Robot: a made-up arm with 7 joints. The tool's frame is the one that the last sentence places.
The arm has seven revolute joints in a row. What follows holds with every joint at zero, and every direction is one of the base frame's.
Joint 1 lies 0.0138 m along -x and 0.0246 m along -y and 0.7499 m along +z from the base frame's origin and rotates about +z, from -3.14 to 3.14 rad.
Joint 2 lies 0.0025 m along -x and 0.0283 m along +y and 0.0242 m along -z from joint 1 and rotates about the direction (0, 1, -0.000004), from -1.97 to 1.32 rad.
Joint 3 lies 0.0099 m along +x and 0.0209 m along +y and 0.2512 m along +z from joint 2 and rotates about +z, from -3.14 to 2.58 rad.
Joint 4 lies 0.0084 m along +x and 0.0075 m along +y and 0.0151 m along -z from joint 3 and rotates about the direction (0, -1, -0.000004), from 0.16 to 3.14 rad.
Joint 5 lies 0.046 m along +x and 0.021 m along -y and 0.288 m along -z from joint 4 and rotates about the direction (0, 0.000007, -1), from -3.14 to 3.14 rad.
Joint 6 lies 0.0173 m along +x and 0.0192 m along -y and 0.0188 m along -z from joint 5 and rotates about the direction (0, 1, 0.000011), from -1.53 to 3.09 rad.
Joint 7 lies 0.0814 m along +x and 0.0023 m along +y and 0.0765 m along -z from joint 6 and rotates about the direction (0, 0.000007, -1), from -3.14 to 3.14 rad.
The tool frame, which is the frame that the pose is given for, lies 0.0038 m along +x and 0.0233 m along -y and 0.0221 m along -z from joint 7; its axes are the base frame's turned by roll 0.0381, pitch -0.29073 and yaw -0.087 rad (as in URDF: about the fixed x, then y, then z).
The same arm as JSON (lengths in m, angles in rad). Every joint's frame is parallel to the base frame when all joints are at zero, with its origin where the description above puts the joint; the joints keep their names.
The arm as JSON. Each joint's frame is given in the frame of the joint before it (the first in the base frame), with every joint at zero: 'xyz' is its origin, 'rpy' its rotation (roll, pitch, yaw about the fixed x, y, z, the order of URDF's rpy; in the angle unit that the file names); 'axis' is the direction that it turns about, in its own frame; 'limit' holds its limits. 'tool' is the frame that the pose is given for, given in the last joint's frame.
{
  "units": {
    "length": "m",
    "angle": "rad"
  },
  "joints": [
    {
      "name": "joint 1",
      "type": "revolute",
      "origin": {
        "xyz": [
          -0.0138,
          -0.0246,
          0.7499
        ],
        "rpy": [
          0.0,
          0.0,
          0.0
        ]
      },
      "axis": [
        0.0,
        0.0,
        1.0
      ],
      "limit": {
        "lower": -3.14,
        "upper": 3.14
      }
    },
    {
      "name": "joint 2",
      "type": "revolute",
      "origin": {
        "xyz": [
          -0.0025,
          0.0283,
          -0.0242
        ],
        "rpy": [
          0.0,
          0.0,
          0.0
        ]
      },
      "axis": [
        0.0,
        1.0,
        0.0
      ],
      "limit": {
        "lower": -1.97,
        "upper": 1.32
      }
    },
    {
      "name": "joint 3",
      "type": "revolute",
      "origin": {
        "xyz": [
          0.0099,
          0.0209,
          0.2512
        ],
        "rpy": [
          0.0,
          0.0,
          0.0
        ]
      },
      "axis": [
        0.0,
        0.0,
        1.0
      ],
      "limit": {
        "lower": -3.14,
        "upper": 2.58
      }
    },
    {
      "name": "joint 4",
      "type": "revolute",
      "origin": {
        "xyz": [
          0.0084,
          0.0075,
          -0.0151
        ],
        "rpy": [
          0.0,
          0.0,
          0.0
        ]
      },
      "axis": [
        0.0,
        -1.0,
        0.0
      ],
      "limit": {
        "lower": 0.16,
        "upper": 3.14
      }
    },
    {
      "name": "joint 5",
      "type": "revolute",
      "origin": {
        "xyz": [
          0.046,
          -0.021,
          -0.288
        ],
        "rpy": [
          0.0,
          0.0,
          0.0
        ]
      },
      "axis": [
        0.0,
        0.0,
        -1.0
      ],
      "limit": {
        "lower": -3.14,
        "upper": 3.14
      }
    },
    {
      "name": "joint 6",
      "type": "revolute",
      "origin": {
        "xyz": [
          0.0173,
          -0.0192,
          -0.0188
        ],
        "rpy": [
          0.0,
          0.0,
          0.0
        ]
      },
      "axis": [
        0.0,
        1.0,
        0.0
      ],
      "limit": {
        "lower": -1.53,
        "upper": 3.09
      }
    },
    {
      "name": "joint 7",
      "type": "revolute",
      "origin": {
        "xyz": [
          0.0814,
          0.0023,
          -0.0765
        ],
        "rpy": [
          0.0,
          0.0,
          0.0
        ]
      },
      "axis": [
        0.0,
        0.0,
        -1.0
      ],
      "limit": {
        "lower": -3.14,
        "upper": 3.14
      }
    }
  ],
  "tool": {
    "origin": {
      "xyz": [
        0.0038,
        -0.0233,
        -0.0221
      ],
      "rpy": [
        0.0381,
        -0.2907,
        -0.087
      ]
    }
  }
}

